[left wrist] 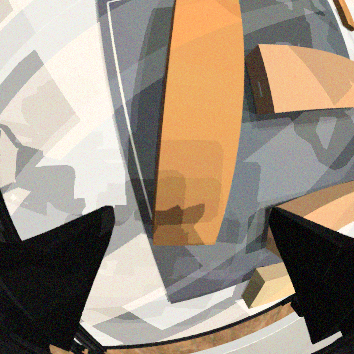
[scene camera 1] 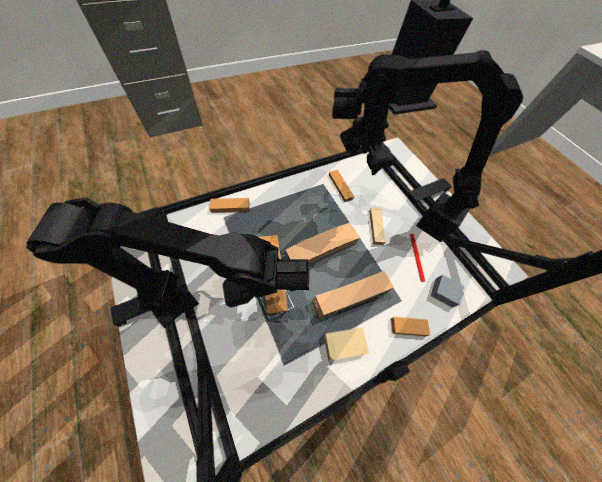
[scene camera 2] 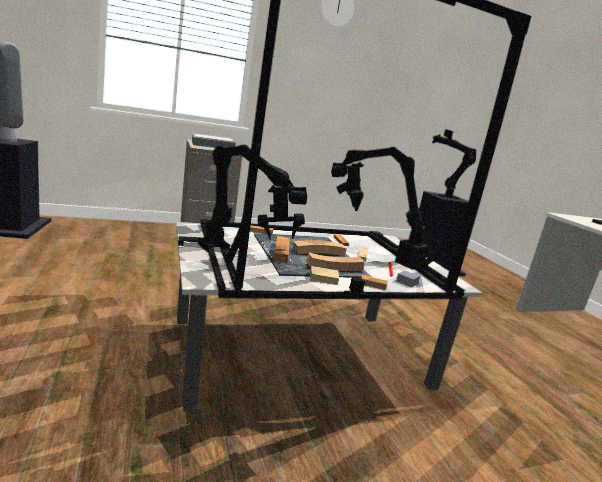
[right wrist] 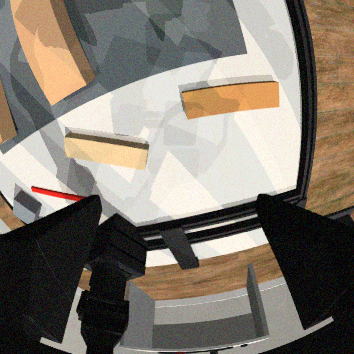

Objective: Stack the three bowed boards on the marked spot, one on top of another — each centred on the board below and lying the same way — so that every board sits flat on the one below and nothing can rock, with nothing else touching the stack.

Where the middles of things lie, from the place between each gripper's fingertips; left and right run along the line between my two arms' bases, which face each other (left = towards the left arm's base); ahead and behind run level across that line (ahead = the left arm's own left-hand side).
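Labels:
Grey block (scene camera 1: 446, 290): 7 cm below my left hand, 15 cm behind it, 52 cm to the right of it.
My right gripper: 18 cm above the block, 41 cm past it, 14 cm to the left of it.

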